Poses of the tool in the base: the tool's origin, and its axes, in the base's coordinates. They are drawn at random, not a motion.
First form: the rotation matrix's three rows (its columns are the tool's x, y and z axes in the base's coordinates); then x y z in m. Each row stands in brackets.
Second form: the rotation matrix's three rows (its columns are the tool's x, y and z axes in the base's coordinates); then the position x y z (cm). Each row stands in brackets. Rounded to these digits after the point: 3 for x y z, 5 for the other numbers.
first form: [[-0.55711, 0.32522, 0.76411], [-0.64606, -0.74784, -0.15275], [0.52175, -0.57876, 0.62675]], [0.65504, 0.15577, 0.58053]
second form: [[-0.55711, 0.32522, 0.76411], [-0.64606, -0.74784, -0.15275], [0.52175, -0.57876, 0.62675]], [65.504, 15.577, 58.053]
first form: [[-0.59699, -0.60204, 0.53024], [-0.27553, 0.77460, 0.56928], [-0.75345, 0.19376, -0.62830]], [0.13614, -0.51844, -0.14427]
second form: [[-0.59699, -0.60204, 0.53024], [-0.27553, 0.77460, 0.56928], [-0.75345, 0.19376, -0.62830]], [13.614, -51.844, -14.427]
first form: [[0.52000, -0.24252, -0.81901], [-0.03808, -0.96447, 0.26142], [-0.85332, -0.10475, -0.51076]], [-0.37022, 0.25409, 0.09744]
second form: [[0.52000, -0.24252, -0.81901], [-0.03808, -0.96447, 0.26142], [-0.85332, -0.10475, -0.51076]], [-37.022, 25.409, 9.744]
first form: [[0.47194, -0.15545, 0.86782], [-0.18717, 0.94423, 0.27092], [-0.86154, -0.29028, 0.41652]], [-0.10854, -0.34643, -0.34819]
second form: [[0.47194, -0.15545, 0.86782], [-0.18717, 0.94423, 0.27092], [-0.86154, -0.29028, 0.41652]], [-10.854, -34.643, -34.819]
